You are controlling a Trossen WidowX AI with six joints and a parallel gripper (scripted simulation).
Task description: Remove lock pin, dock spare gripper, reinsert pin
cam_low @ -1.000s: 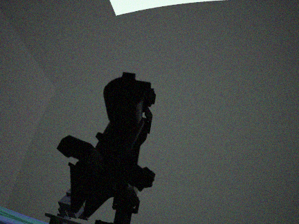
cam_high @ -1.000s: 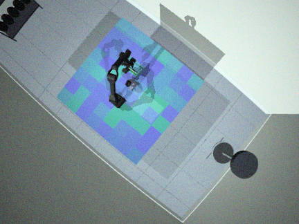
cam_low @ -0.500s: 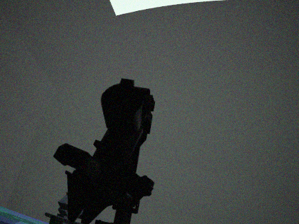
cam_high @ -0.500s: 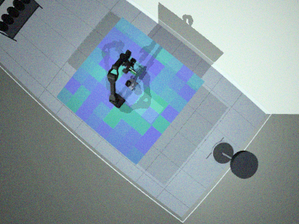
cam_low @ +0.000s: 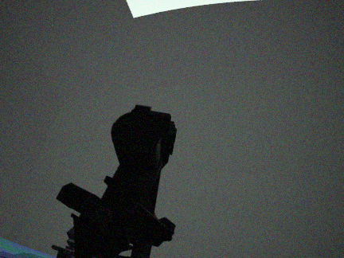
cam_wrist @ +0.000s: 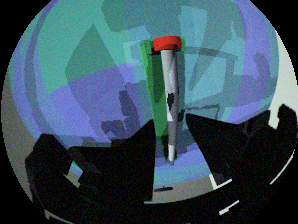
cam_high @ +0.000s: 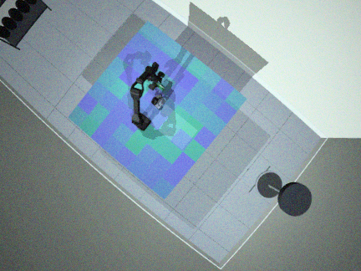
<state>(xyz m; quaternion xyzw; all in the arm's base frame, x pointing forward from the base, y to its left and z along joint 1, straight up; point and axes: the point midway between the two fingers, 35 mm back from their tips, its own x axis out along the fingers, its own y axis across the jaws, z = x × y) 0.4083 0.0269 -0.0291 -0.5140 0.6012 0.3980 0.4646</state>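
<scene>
The green upright piece is 1 cm to the left of my gripper tip. The rest, counted from my gripper tip: spare gripper 15 cm behind, 7 cm to the right, 10 cm above; mount 13 cm behind, 8 cm to the right, 3 cm above.
</scene>
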